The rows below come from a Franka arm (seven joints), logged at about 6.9 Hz.
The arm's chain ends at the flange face. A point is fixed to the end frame.
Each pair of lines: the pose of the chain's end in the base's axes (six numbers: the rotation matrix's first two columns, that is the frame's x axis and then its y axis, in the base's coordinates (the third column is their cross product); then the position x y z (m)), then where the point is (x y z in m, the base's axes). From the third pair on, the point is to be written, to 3 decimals.
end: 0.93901, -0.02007, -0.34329, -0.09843, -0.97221, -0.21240, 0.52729, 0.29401, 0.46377
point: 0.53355 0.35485 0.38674
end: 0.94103, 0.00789, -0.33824, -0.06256, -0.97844, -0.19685, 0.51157, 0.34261, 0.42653
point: 0.51609 0.40237 0.34854
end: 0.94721, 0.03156, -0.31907, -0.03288, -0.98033, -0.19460, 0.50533, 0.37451, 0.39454
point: 0.510 0.434 0.316
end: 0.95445, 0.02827, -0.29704, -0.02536, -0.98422, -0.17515, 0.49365, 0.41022, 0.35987
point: 0.500 0.468 0.281
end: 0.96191, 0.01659, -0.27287, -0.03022, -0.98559, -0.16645, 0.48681, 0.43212, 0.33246
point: 0.496 0.489 0.253
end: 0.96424, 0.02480, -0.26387, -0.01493, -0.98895, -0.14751, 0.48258, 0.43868, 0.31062
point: 0.491 0.494 0.230
